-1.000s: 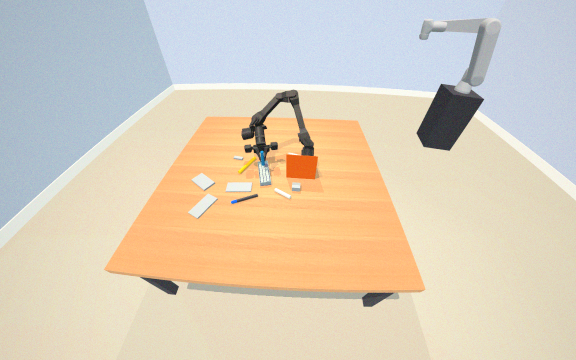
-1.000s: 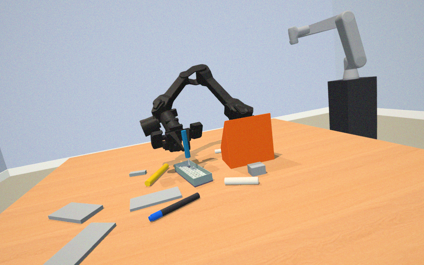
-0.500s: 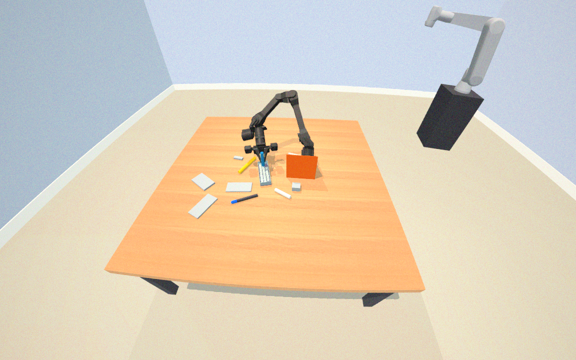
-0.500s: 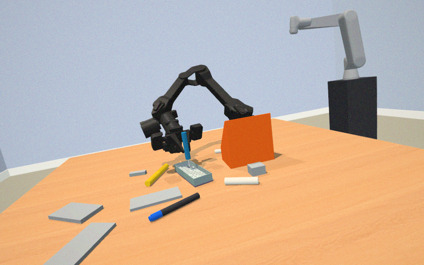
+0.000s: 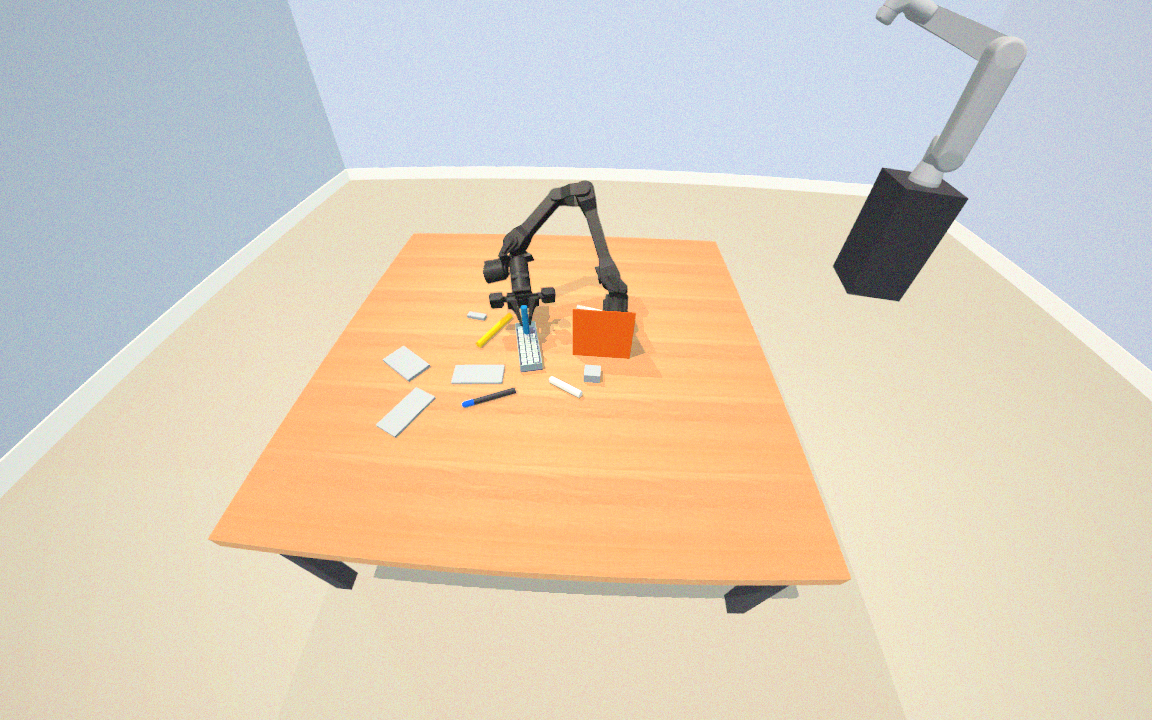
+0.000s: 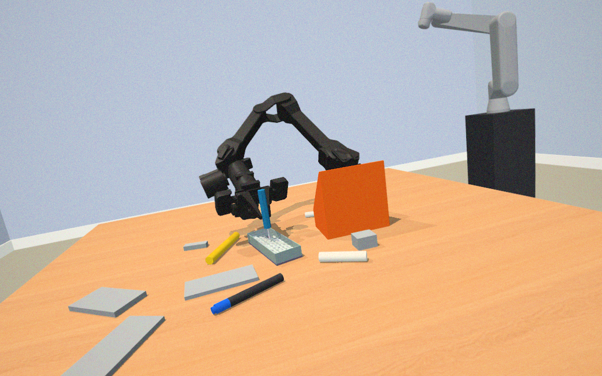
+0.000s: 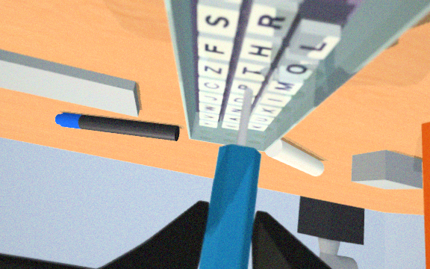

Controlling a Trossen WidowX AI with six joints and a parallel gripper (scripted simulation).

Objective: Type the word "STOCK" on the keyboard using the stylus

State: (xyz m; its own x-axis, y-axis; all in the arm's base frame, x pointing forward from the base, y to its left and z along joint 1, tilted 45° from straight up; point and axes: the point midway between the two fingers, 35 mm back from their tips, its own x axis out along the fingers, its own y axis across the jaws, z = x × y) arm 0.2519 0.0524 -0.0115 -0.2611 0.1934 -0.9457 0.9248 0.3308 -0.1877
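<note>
The yellow cylinder is 120 mm ahead of my gripper tip, 40 mm to the right of it and 70 mm below it. From my gripper tip the other things lie so: thin grey tip (50 mm below); blue stylus (10 mm below); white cylinder (140 mm behind, 140 mm to the left, 70 mm below).
</note>
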